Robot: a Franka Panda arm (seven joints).
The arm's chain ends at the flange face. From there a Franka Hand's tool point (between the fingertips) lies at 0.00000 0.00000 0.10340 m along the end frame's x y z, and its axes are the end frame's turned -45 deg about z.
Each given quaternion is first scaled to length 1.
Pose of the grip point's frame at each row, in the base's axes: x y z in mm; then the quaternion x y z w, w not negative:
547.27, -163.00, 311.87, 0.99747, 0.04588, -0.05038, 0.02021
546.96, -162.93, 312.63, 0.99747, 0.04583, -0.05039, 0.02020
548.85, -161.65, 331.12, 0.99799, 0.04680, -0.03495, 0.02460
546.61, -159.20, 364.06, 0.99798, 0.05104, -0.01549, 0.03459
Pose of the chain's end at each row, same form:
557.47, -158.35, 414.66, 0.93910, -0.33933, -0.03881, 0.03795
557.16, -158.29, 415.42, 0.93908, -0.33937, -0.03882, 0.03795
555.83, -156.23, 434.14, 0.93993, -0.33868, -0.02288, 0.03610
549.44, -151.90, 467.16, 0.94154, -0.33475, -0.00107, 0.03788

